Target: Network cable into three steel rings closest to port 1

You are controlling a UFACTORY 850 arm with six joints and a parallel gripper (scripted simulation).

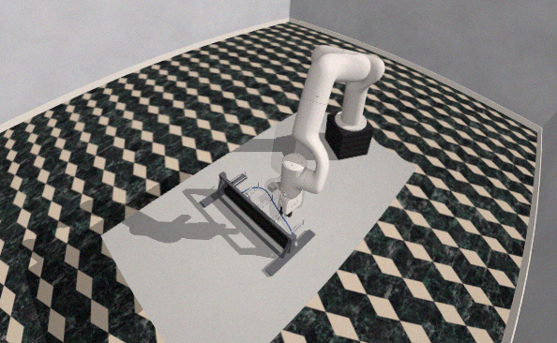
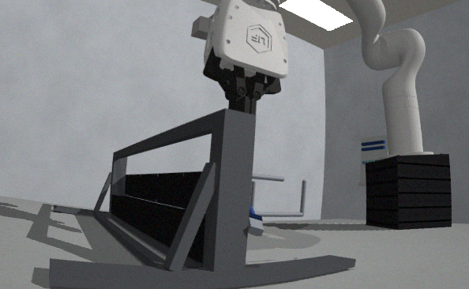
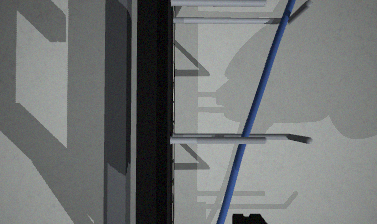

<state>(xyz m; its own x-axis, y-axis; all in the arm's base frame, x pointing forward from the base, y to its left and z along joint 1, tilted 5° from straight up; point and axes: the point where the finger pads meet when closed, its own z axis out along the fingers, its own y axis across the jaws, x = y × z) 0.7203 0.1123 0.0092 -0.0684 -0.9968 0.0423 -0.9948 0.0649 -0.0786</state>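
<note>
Now: hand 4 cm short of the grey plug, 8 cm to the right of it and 12 cm above it. The rest, counted from my hand: dark grey rack: 5 cm ahead, 15 cm to the right, 10 cm below.
</note>
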